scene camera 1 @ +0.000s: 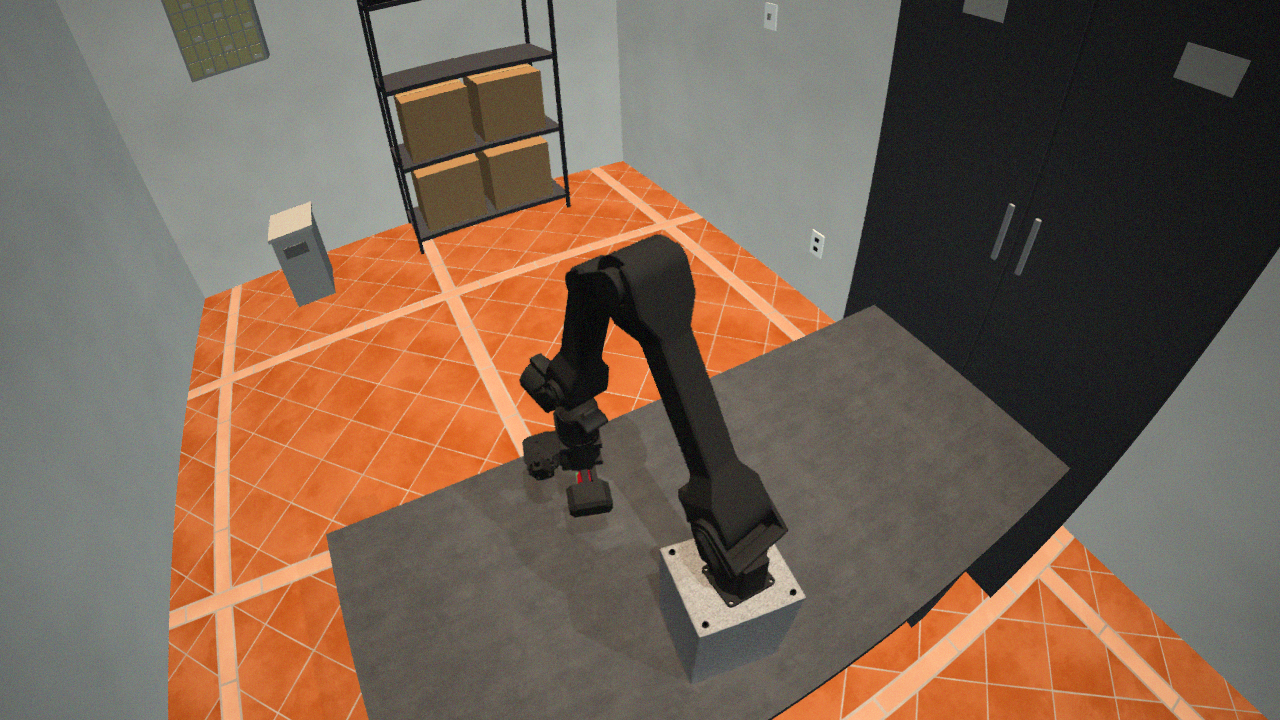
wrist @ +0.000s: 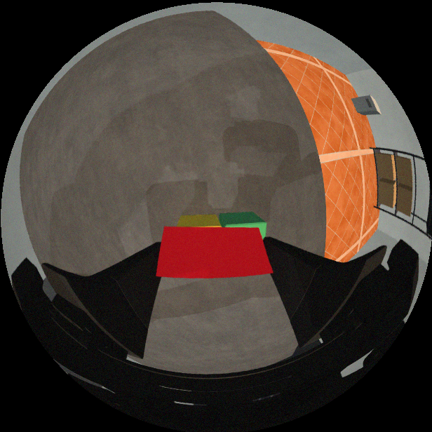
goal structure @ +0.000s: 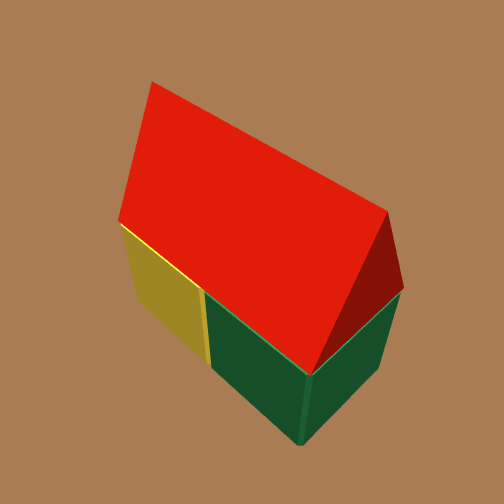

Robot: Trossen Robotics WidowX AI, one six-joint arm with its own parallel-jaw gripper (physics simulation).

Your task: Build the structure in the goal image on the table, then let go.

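Where they show: gripper, fingertip midpoint: (scene camera 1: 584, 487); arm's base, origin of the base link: (scene camera 1: 738, 576).
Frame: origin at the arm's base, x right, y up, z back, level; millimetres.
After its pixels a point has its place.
A red block (scene camera 1: 583, 477) (wrist: 214, 252) is between the fingers of my gripper (scene camera 1: 588, 489) {x -73, y -150, z -308 mm} (wrist: 213, 246), which is shut on it with a finger against each end. In the wrist view a yellow block (wrist: 199, 220) and a green block (wrist: 243, 219) show side by side beyond and below the red block, partly hidden by it. Whether the red block rests on them or hangs just above them cannot be told. In the scene view the fingers point down low over the table (scene camera 1: 850, 402) {x 473, y -196, z -263 mm} (wrist: 125, 125) and hide the yellow and green blocks.
The arm stands on a pale pedestal (scene camera 1: 742, 649) {x -14, y -107, z 57 mm} on the table. The table's far edge runs behind the gripper. Beyond it on the tiled floor stand a grey bin (scene camera 1: 304, 264) (wrist: 364, 105) and a shelf rack (scene camera 1: 465, 68) with boxes. A black cabinet (scene camera 1: 966, 170) stands at the right.
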